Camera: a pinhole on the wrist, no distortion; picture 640 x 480 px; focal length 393.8 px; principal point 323.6 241.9 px. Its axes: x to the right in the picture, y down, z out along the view. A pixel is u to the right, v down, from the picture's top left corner.
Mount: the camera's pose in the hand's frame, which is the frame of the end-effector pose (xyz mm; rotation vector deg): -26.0 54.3 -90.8 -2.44 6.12 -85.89
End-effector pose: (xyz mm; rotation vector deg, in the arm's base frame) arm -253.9 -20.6 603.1 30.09 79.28 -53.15
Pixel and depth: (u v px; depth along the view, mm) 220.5 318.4 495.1
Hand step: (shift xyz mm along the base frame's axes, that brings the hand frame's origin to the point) 366.3 -244.7 -77.0
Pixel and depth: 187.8 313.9 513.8
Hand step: 416.3 -234.2 -79.5
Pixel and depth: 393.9 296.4 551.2
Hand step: 209.0 -412.3 -25.0
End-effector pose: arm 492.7 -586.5 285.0 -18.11 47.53 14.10
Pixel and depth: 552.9 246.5 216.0
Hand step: 110.9 -29.1 84.3
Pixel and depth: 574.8 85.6 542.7
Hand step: 311.9 -150.0 468.7
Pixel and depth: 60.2 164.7 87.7
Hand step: -60.9 96.9 10.2
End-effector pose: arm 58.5 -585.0 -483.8 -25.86 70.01 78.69
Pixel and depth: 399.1 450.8 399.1
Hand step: 73.0 344.1 -93.8
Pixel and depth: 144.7 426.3 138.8
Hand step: -98.5 87.3 21.9
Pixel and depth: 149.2 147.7 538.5
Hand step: -25.5 397.7 377.4
